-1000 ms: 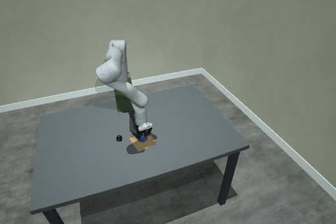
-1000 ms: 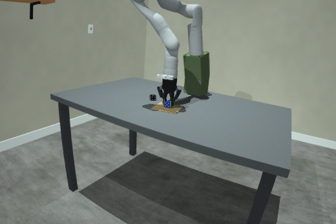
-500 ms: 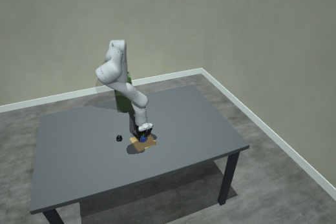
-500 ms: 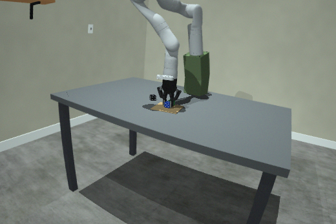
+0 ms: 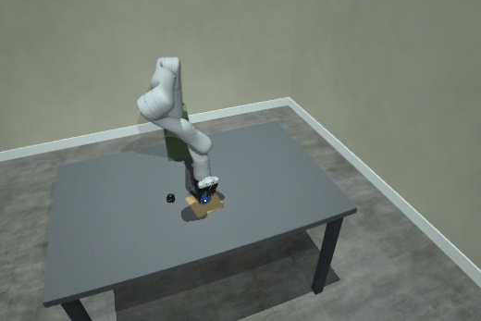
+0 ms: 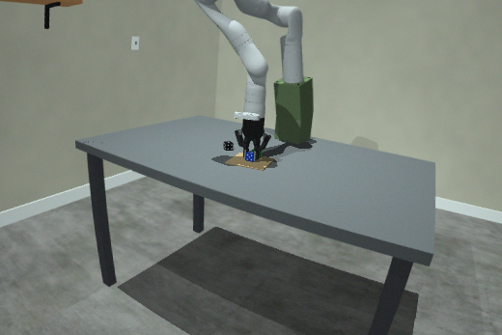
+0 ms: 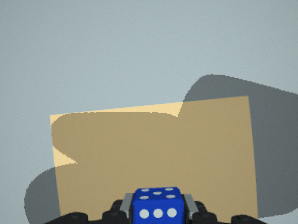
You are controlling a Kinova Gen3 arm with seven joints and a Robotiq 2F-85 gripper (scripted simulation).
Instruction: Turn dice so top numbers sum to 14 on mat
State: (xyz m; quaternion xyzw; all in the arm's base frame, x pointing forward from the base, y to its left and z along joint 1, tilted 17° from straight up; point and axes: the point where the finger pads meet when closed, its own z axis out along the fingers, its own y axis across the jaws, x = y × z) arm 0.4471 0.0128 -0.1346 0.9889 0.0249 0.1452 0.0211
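The blue die lies 1 cm below my hand. Also, from my hand: tan mat: 2 cm below; then black die: 7 cm behind, 14 cm to the right, 1 cm below; then green die: 5 cm behind, 1 cm below.
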